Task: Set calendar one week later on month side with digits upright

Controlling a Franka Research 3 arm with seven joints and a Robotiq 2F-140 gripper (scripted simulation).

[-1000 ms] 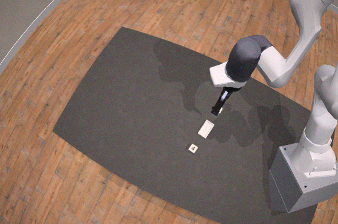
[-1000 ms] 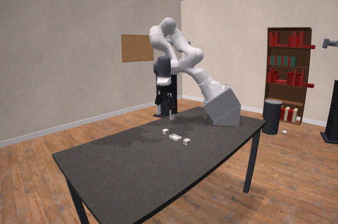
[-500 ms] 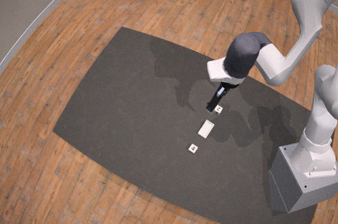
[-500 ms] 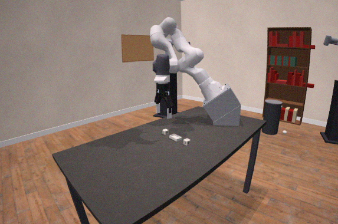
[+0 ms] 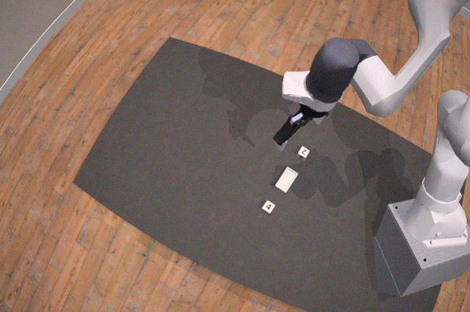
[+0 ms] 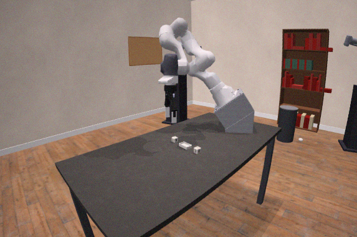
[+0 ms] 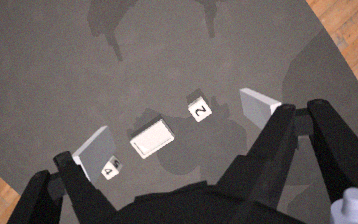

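My hand is 20 cm to the right of the white cube, 15 cm above it and 4 cm short of it. From my hand the other things lie so: white tray: 16 cm below, 10 cm to the left.
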